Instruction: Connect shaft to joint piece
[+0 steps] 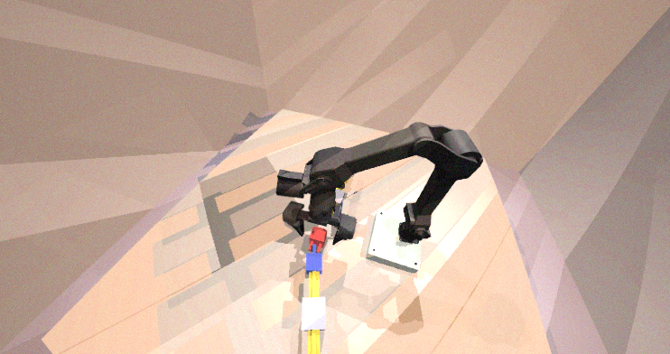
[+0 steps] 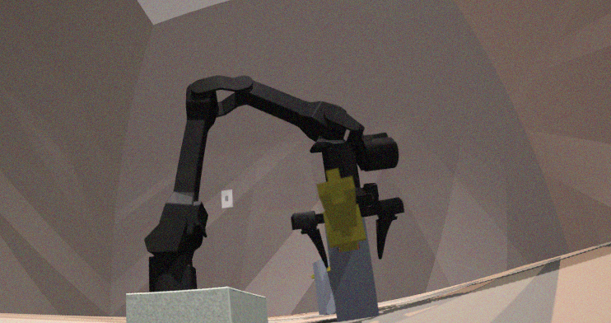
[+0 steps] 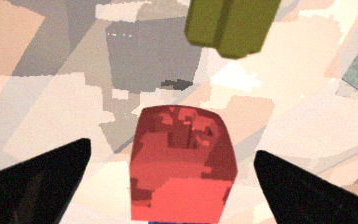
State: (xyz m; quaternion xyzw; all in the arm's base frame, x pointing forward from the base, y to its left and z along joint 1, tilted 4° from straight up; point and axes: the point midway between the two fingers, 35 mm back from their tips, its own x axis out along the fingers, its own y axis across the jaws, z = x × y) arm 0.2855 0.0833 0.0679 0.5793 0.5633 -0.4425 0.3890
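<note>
My gripper tip is now 1 cm below the red square joint piece.
</note>
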